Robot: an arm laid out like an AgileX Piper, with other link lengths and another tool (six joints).
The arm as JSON. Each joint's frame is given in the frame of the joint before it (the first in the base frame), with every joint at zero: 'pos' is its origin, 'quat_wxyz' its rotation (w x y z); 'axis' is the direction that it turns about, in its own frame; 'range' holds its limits. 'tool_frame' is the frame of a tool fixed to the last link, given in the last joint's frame.
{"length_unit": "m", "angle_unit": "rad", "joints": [
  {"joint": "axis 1", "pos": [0.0, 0.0, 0.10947], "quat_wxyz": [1.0, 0.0, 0.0, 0.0], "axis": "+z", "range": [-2.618, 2.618]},
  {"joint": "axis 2", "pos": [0.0, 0.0, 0.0], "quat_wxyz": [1.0, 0.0, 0.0, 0.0], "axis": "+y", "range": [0.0, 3.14]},
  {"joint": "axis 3", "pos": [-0.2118, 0.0, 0.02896], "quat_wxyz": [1.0, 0.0, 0.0, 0.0], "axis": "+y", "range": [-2.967, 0.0]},
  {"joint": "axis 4", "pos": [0.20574, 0.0, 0.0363], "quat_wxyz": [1.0, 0.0, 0.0, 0.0], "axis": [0.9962, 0.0, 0.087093], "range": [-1.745, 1.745]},
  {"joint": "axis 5", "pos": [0.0, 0.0, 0.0], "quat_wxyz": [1.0, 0.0, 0.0, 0.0], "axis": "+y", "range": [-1.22, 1.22]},
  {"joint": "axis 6", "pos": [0.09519, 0.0, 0.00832], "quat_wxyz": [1.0, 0.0, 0.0, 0.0], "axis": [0.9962, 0.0, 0.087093], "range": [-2.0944, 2.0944]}
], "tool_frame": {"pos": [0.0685, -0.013, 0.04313], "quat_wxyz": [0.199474, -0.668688, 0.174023, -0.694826]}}
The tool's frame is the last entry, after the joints.
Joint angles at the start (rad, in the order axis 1, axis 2, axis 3, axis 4, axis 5, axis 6):
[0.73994 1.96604 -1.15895 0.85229 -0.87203 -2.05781]
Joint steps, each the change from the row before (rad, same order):
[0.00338 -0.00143 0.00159 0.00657 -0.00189 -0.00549]
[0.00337 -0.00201 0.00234 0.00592 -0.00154 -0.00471]
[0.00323 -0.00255 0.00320 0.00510 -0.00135 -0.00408]
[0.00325 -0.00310 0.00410 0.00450 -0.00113 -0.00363]
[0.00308 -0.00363 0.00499 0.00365 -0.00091 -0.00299]
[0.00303 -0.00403 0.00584 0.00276 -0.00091 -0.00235]
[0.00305 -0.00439 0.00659 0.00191 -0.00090 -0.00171]
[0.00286 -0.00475 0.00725 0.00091 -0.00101 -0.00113]
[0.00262 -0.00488 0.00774 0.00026 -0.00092 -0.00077]
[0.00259 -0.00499 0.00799 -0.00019 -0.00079 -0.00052]
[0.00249 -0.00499 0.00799 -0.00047 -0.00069 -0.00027]
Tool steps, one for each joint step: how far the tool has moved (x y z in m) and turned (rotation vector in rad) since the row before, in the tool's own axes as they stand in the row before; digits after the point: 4 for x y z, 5 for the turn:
[0.0001 -0.0004 -0.0007 -0.00005 -0.00234 -0.00152]
[0.0001 -0.0004 -0.0008 0.00046 -0.00196 -0.00129]
[0.0001 -0.0003 -0.0009 0.00080 -0.00163 -0.00140]
[0.0000 -0.0004 -0.0011 0.00126 -0.00134 -0.00157]
[0.0000 -0.0004 -0.0012 0.00162 -0.00102 -0.00171]
[-0.0001 -0.0004 -0.0013 0.00189 -0.00060 -0.00192]
[-0.0001 -0.0005 -0.0014 0.00216 -0.00012 -0.00208]
[-0.0001 -0.0004 -0.0015 0.00212 0.00035 -0.00231]
[-0.0002 -0.0004 -0.0015 0.00229 0.00048 -0.00258]
[-0.0002 -0.0005 -0.0015 0.00249 0.00073 -0.00272]
[-0.0002 -0.0005 -0.0015 0.00253 0.00087 -0.00265]

